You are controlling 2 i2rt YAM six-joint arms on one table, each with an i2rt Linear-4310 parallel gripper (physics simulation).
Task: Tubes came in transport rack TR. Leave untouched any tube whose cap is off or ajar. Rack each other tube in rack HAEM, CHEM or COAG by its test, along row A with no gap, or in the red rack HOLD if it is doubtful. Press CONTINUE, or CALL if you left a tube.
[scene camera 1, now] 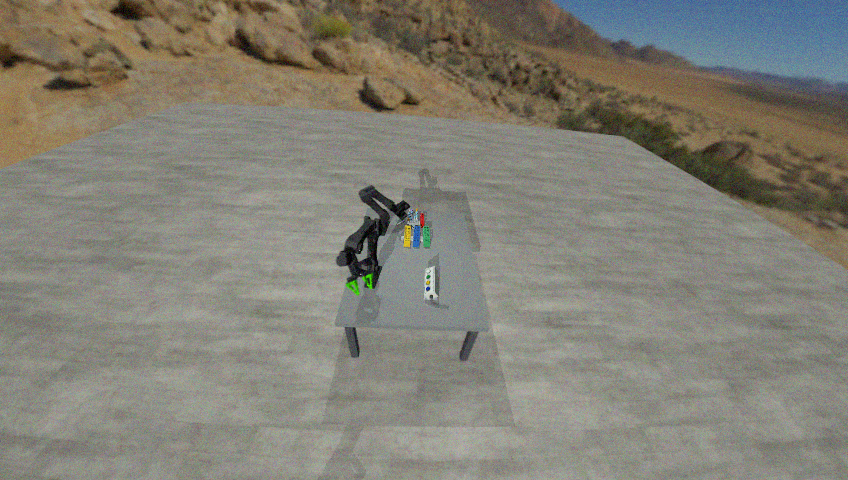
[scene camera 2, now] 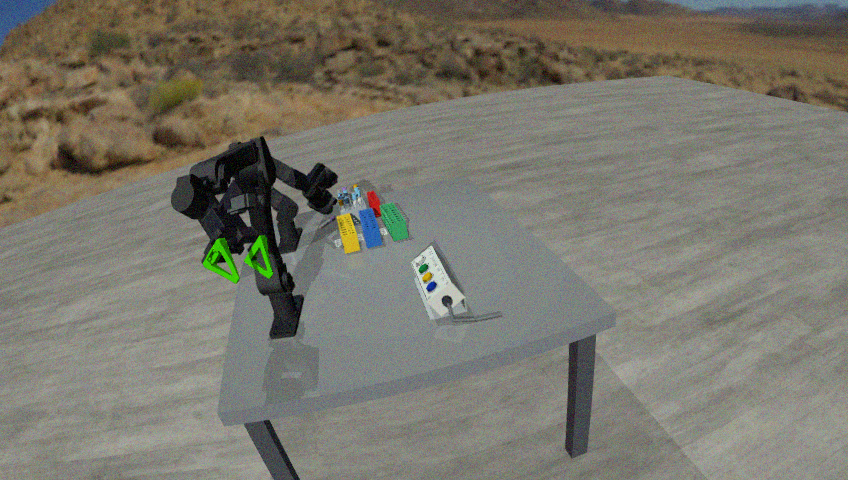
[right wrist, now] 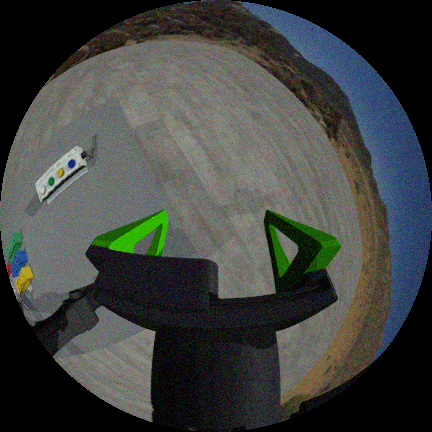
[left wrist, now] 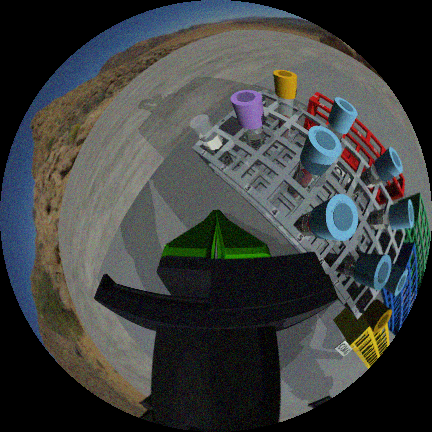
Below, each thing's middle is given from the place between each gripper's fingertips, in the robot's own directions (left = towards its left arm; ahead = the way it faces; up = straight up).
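The uncapped tube (left wrist: 201, 125) is sitting 40 mm ahead of my left hand, and it's 30 mm to the left of that hand and 30 mm above it.
My right gripper, as I see it, is 1090 mm to the right of the uncapped tube, 190 mm short of it and 230 mm above it.
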